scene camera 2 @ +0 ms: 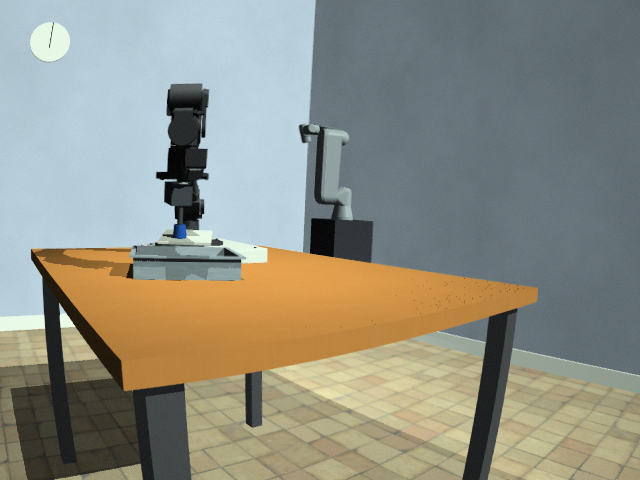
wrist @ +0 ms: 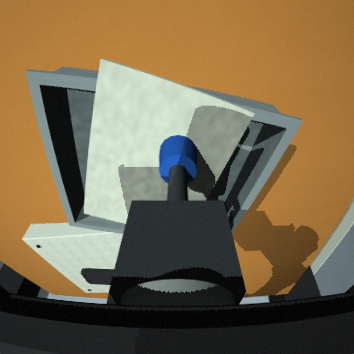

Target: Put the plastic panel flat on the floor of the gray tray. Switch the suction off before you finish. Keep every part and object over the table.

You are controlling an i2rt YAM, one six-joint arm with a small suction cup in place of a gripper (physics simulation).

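Places are measured from the arm's base along level axes (x right, y ahead, z up), in metres.
Pixels of known places: hand at its tool point: (scene camera 2: 179, 242) (wrist: 177, 146); arm's base at its link origin: (scene camera 2: 189, 245).
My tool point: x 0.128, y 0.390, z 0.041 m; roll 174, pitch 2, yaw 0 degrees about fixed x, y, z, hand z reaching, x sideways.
For each thing: its top centre in the pictures, then the offset to it from my tool point. Level surfaces: height alone.
- plastic panel at its top centre: (wrist: 151, 178) (scene camera 2: 186, 231) dz +0.021, dx -0.020, dy -0.018 m
- gray tray at its top centre: (wrist: 154, 186) (scene camera 2: 183, 250) dz -0.025, dx -0.028, dy -0.072 m
- orange table at its surface level: dz -0.075 m
The plastic panel (scene camera 2: 201, 236) (wrist: 130, 110) is a thin, pale, four-sided sheet. My gripper, a blue suction cup (scene camera 2: 179, 235) (wrist: 177, 150), is on and holds the panel from above. In the scene view the panel is roughly level, a little above the rim of the gray tray (scene camera 2: 186, 270) (wrist: 55, 80). In the wrist view it covers much of the tray opening and is turned relative to it, its upper and lower edges overlapping the rim. Parts of the tray floor show left and right of it. The panel's near part is hidden behind the wrist housing.
A low white box (scene camera 2: 254, 254) (wrist: 70, 252) with small dark holes stands close beside the tray on the orange table (scene camera 2: 330, 294) (wrist: 200, 30). A small dark piece (wrist: 96, 276) shows over the box. A gray robot arm (scene camera 2: 330, 165) stands on a dark pedestal (scene camera 2: 354, 240) behind the table.
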